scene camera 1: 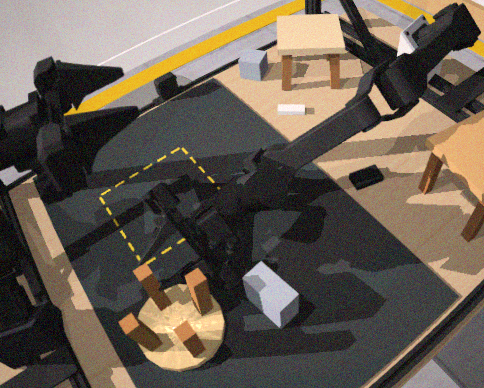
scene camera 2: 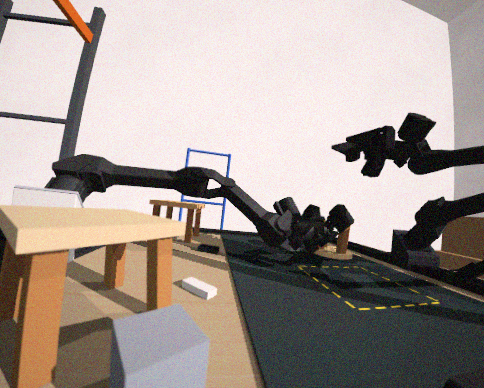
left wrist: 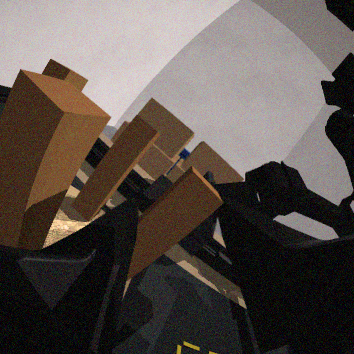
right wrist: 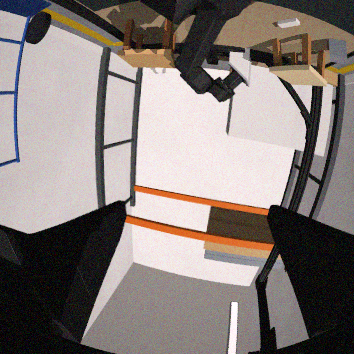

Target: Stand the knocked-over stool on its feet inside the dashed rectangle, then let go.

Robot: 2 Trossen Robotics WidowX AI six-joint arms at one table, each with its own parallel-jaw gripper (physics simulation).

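Frame: origin at the left arm's base, x ahead, y left, z up, level; centimetres.
Seen in the pictures: left gripper, fingertip midpoint: (scene camera 1: pixel 149 278) (scene camera 2: pixel 343 229) (left wrist: pixel 178 205); right gripper, fingertip midpoint: (scene camera 1: pixel 130 89) (scene camera 2: pixel 338 143) (right wrist: pixel 199 211); left arm's base, link origin: (scene camera 1: pixel 425 41) (scene camera 2: pixel 56 205) (right wrist: pixel 238 74); right arm's base, link origin: (scene camera 1: pixel 11 322) (scene camera 2: pixel 415 242).
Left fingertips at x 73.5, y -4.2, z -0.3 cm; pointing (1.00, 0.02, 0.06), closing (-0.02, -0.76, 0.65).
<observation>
Offsets run from my left fingertips to a thing's middle.
The stool @[dz -3.7, dx +1.2, dy +4.8 cm] (scene camera 1: pixel 172 317) (scene camera 2: pixel 334 254) lies upside down on the dark mat, its round seat flat down and its legs up. The dashed rectangle (scene camera 1: pixel 101 196) (scene camera 2: pixel 367 309) (left wrist: pixel 191 346) is on the mat beside it; my left arm covers part of its outline in scene camera 1. My left gripper (scene camera 1: pixel 157 267) (left wrist: pixel 178 205) is shut on the leg nearest the rectangle; one finger stands between that leg and a neighbouring leg. In scene camera 2 the left fingertips are hard to make out. My right gripper (scene camera 1: pixel 129 91) (scene camera 2: pixel 341 151) (right wrist: pixel 199 211) is open and empty, high above the table.
A pale grey block @[dz -5.7, dx -10.7, dy +12.8 cm] (scene camera 1: pixel 272 295) lies close beside the stool. A square-topped stool @[dz -3.9, dx -59.3, dy -16.8 cm] (scene camera 1: pixel 310 37) (scene camera 2: pixel 90 227), a blue-grey block @[dz -7.1, dx -51.5, dy -27.0 cm] (scene camera 1: pixel 253 65) (scene camera 2: pixel 160 345), a white bar @[dz -9.1, dx -46.0, dy -11.8 cm] (scene camera 1: pixel 291 109) (scene camera 2: pixel 199 288) and a black block @[dz -9.0, dx -40.0, dy +10.4 cm] (scene camera 1: pixel 366 177) are beyond the mat. Another stool @[dz -3.4, dx -48.2, dy +27.8 cm] (scene camera 1: pixel 462 150) stands at the right.
</observation>
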